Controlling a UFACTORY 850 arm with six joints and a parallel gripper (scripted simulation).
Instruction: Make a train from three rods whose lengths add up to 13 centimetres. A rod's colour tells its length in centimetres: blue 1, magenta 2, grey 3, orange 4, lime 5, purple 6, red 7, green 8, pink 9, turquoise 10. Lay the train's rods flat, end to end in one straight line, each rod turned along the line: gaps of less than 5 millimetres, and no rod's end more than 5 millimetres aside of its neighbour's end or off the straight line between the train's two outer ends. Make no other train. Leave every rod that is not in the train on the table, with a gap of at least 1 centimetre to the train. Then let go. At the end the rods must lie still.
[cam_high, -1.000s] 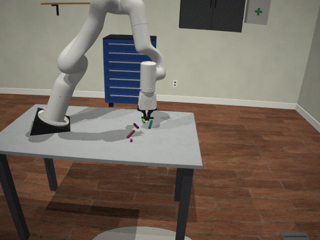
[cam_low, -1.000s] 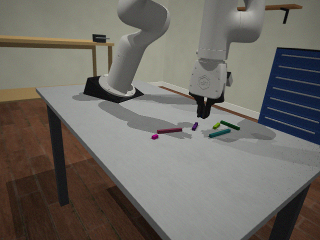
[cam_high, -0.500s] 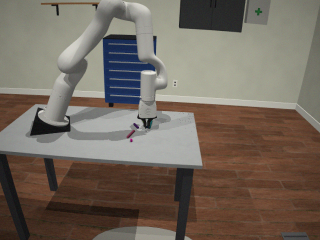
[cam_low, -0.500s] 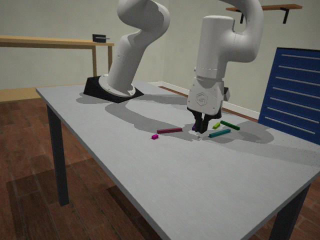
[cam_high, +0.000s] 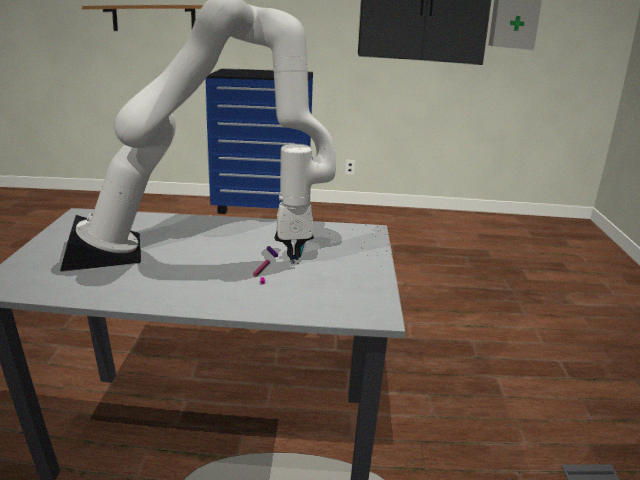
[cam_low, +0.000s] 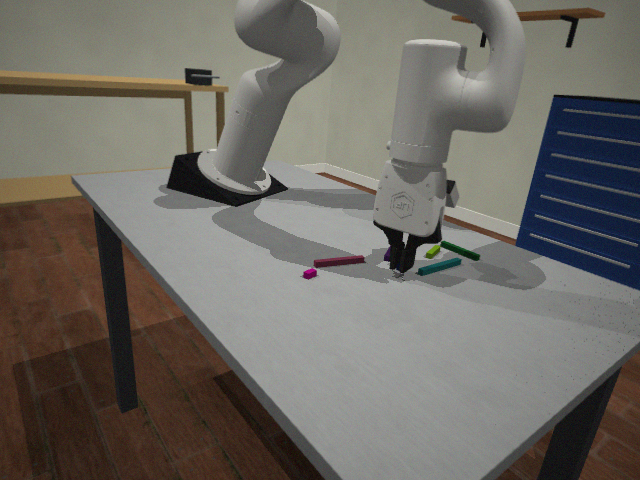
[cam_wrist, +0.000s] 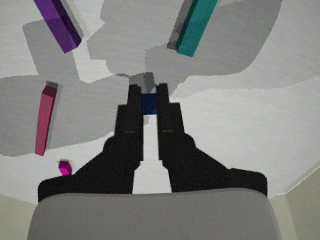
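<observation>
Now: hand 20 mm above the blue rod. From my hand the other things lie so: purple rod (80 mm behind, 30 mm to the left, 30 mm below); then pink rod (70 mm to the right, 70 mm behind, 30 mm below); then turquoise rod (90 mm to the left, 30 mm below).
</observation>
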